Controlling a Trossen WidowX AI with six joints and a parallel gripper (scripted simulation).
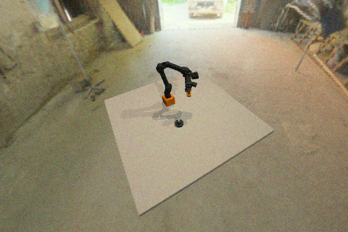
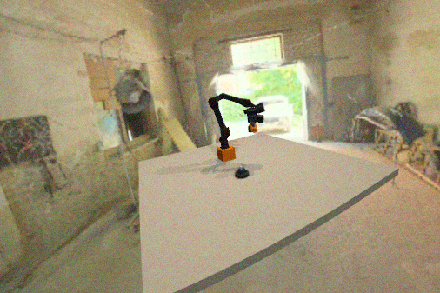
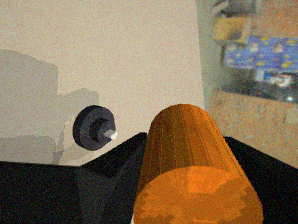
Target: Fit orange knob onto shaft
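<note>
Now: the orange knob 3 cm behind my gripper tip, 2 cm above it and 1 cm to the left of it. From my gripper tip the other things lie so: round black pedestal (22 cm below, 15 cm to the right, 9 cm ahead).
</note>
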